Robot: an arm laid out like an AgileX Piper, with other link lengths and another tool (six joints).
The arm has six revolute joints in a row. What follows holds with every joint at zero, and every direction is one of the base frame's. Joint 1 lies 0.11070 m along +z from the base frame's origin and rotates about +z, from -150.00 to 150.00 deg. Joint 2 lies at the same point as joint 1 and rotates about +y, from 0.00 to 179.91 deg. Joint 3 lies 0.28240 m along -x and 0.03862 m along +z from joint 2 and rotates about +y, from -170.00 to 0.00 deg. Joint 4 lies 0.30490 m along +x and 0.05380 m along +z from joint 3 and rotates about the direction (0.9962, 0, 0.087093), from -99.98 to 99.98 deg. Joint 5 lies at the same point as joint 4 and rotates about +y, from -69.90 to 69.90 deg. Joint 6 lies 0.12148 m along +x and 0.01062 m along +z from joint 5 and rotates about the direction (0.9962, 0, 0.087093), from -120.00 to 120.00 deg. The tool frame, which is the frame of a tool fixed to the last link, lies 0.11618 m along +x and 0.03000 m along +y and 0.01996 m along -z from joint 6; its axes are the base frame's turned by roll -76.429, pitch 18.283 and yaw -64.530 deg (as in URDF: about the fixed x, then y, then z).
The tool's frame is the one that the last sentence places.
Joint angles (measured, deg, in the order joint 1, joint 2, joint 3, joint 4, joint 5, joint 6), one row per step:
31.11, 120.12, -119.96, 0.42, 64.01, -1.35
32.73, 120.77, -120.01, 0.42, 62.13, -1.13
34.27, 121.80, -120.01, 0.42, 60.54, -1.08
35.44, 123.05, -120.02, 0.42, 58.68, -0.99
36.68, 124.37, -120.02, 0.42, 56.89, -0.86
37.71, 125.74, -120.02, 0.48, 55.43, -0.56
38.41, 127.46, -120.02, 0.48, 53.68, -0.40
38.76, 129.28, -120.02, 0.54, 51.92, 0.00
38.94, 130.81, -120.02, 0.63, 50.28, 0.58
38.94, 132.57, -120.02, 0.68, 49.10, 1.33
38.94, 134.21, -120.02, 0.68, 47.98, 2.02
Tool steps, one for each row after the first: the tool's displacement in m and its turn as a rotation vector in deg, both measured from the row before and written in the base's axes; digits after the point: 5 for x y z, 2 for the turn. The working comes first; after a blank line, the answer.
Tool pose at each row, in the base's axes (x y z in m, rotation vector in deg; the steps are taken from these numbers as rounded here):
0.47605, 0.32342, 0.17041, -109.25, 82.05, 9.02
0.47342, 0.34117, 0.16744, -109.49, 79.80, 9.22
0.46982, 0.35770, 0.15971, -110.21, 78.00, 9.72
0.46892, 0.37188, 0.15019, -110.57, 76.54, 10.03
0.46677, 0.38646, 0.13965, -111.02, 75.15, 10.46
0.46436, 0.39881, 0.12793, -111.36, 74.39, 11.05
0.46479, 0.40876, 0.11277, -111.67, 73.85, 11.41
0.46712, 0.41598, 0.09645, -111.54, 73.94, 11.75
0.46994, 0.42153, 0.08296, -111.02, 74.23, 11.99
0.47242, 0.42420, 0.06598, -110.67, 75.33, 12.41
0.47453, 0.42632, 0.05004, -110.37, 76.32, 12.73

-0.00263, 0.01775, -0.00297, 0.77, -1.02, 1.41
-0.00360, 0.01653, -0.00773, 0.33, -0.45, 1.49
-0.00090, 0.01418, -0.00952, 0.39, -0.48, 1.08
-0.00215, 0.01458, -0.01054, 0.33, -0.34, 1.12
-0.00241, 0.01235, -0.01172, 0.23, 0.07, 0.77
0.00043, 0.00995, -0.01516, 0.09, 0.03, 0.56
0.00233, 0.00722, -0.01632, 0.19, 0.23, 0.00
0.00282, 0.00555, -0.01349, 0.38, 0.17, -0.32
0.00248, 0.00267, -0.01698, 0.00, 0.75, -0.65
0.00211, 0.00212, -0.01594, -0.04, 0.64, -0.59

